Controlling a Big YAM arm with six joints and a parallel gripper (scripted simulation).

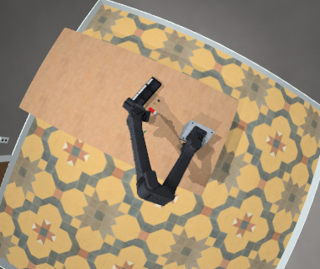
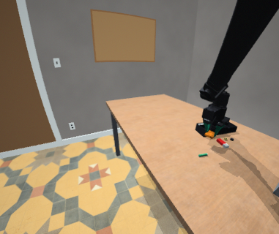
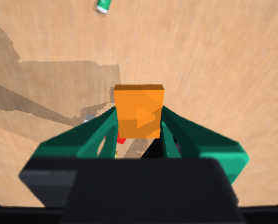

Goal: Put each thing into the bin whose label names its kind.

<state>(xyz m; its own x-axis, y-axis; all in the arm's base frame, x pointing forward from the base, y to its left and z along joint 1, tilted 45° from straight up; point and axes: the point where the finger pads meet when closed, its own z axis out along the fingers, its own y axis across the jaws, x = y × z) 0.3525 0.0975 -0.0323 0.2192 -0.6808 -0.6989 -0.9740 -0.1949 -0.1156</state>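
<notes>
Now: hand 1 cm above the orange block. Round my hand: black nut 3 cm behind, 17 cm to the right, 6 cm below; then green battery 4 cm behind, 9 cm to the left, 6 cm below; then yellow nut 2 cm behind, 14 cm to the right, 6 cm below.
</notes>
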